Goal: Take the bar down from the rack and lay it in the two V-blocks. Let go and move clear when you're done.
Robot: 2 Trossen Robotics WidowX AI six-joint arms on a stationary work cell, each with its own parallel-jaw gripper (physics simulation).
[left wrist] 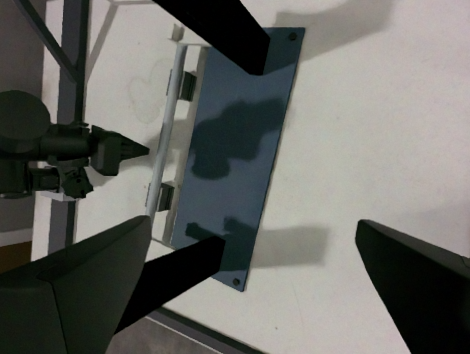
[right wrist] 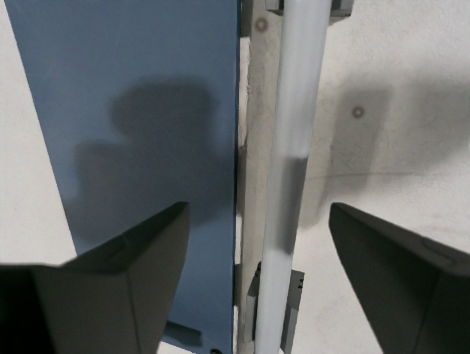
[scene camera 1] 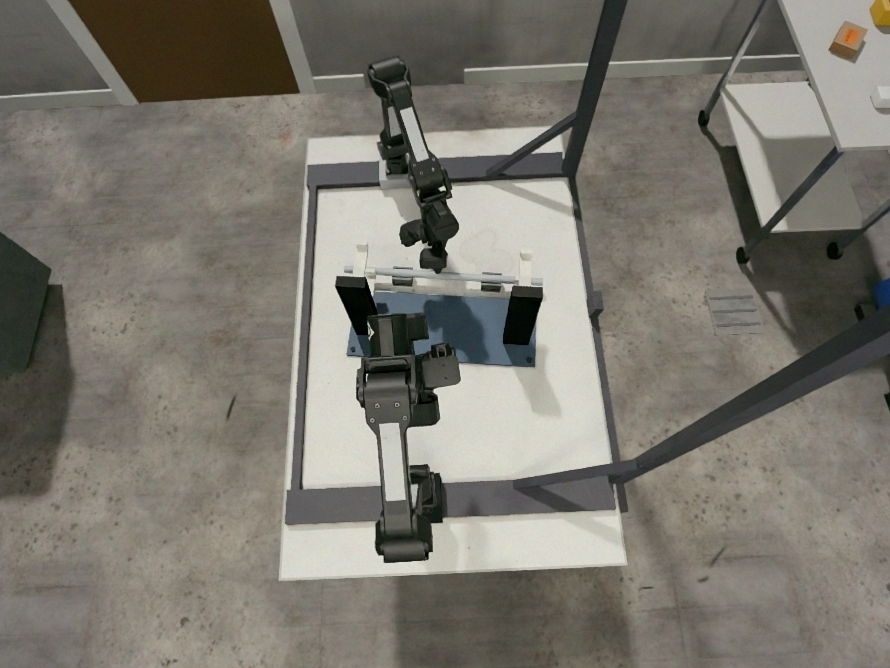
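The pale grey bar runs level across the two dark grey V-blocks; in the right wrist view it lies between the side walls of the upper V-block and the lower V-block. The rack has two black posts and white arms near the bar's ends. My right gripper is partly open and empty, close above the bar's middle, with its fingers on either side in its wrist view. My left gripper is wide open and empty, high beside the rack's left post.
A blue base plate lies under the black posts. A dark frame with uprights and braces surrounds the white table. A white cart stands at the upper right.
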